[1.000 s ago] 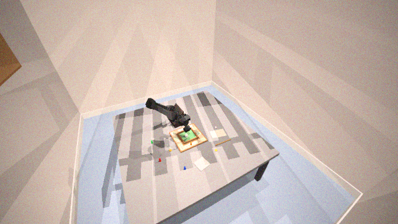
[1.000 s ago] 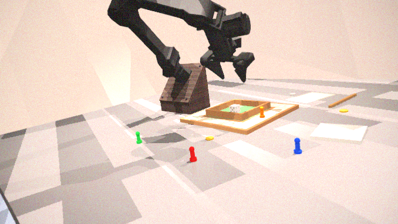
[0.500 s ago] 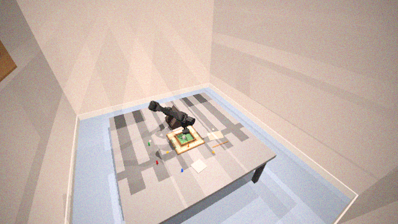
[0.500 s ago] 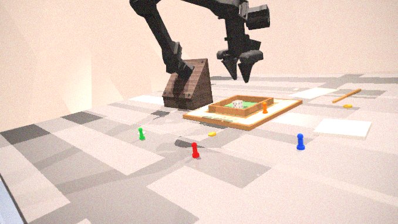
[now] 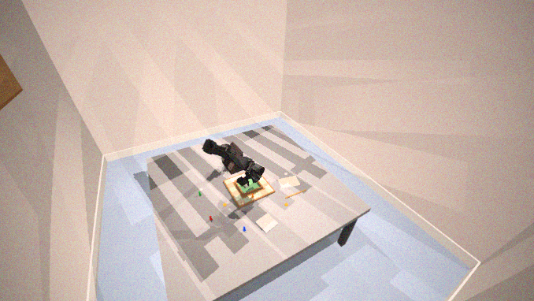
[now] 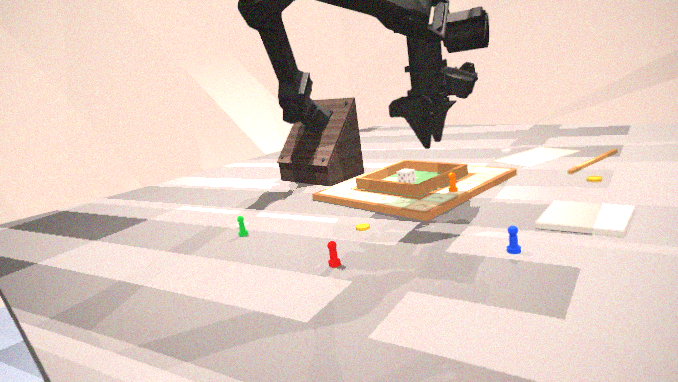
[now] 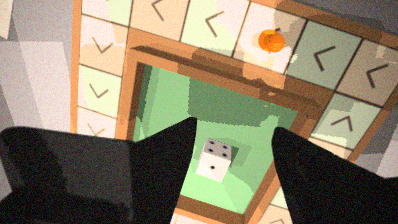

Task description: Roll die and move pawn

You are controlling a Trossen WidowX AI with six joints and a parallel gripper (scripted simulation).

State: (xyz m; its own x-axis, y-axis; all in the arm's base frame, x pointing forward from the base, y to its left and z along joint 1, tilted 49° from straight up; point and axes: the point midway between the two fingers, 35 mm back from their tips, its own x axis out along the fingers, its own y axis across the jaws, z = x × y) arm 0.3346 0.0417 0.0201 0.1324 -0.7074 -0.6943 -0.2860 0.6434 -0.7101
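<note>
Now: gripper tip 50 mm short of the orange pawn, 10 mm to the left of it and 60 mm above it. From my gripper tip the other things lie so: blue pawn 260 mm ahead, 150 mm to the right, 80 mm below; then white die 70 mm behind, 10 mm to the right, 60 mm below; then green tray floor 70 mm behind, 80 mm below.
</note>
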